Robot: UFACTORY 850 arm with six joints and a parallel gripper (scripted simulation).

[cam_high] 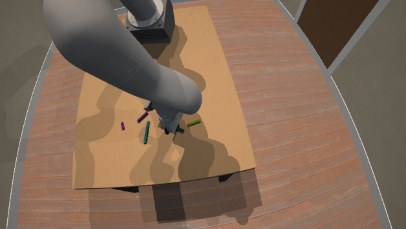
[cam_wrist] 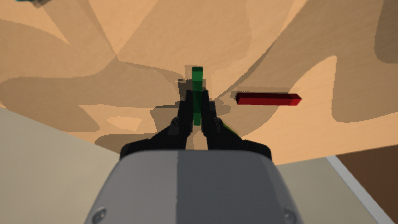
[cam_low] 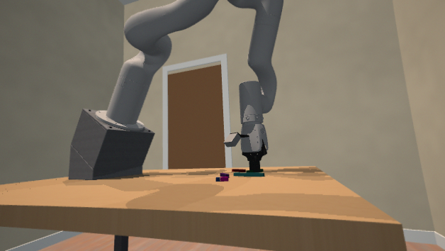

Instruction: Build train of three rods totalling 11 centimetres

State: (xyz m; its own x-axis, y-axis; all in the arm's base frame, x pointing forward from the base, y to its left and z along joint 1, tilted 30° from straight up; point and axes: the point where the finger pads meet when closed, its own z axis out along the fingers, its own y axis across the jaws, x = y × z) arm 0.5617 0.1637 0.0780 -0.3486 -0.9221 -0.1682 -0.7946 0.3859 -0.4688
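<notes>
My gripper is now 24 cm to the left of the magenta rod and 2 cm above it. From my hand the other things lie so: red rod (8 cm behind, 3 cm to the left, 2 cm below); green rod (2 cm below); lime rod (8 cm to the left, 2 cm below, 2 cm behind).
</notes>
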